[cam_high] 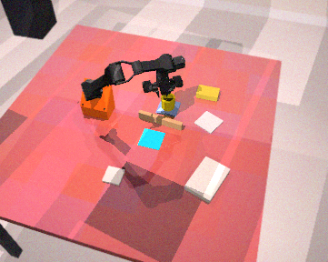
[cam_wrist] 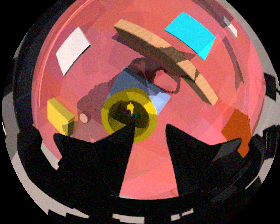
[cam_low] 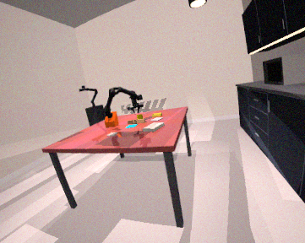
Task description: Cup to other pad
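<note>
The yellow cup is 2 cm ahead of my gripper tip, 1 cm to the left of it and 5 cm below it. Also, from my gripper tip: pale blue pad (3 cm ahead, 1 cm to the left, 9 cm below); small white tile (10 cm behind, 44 cm to the right, 8 cm below); wooden bar (1 cm ahead, 10 cm to the right, 7 cm below).
</note>
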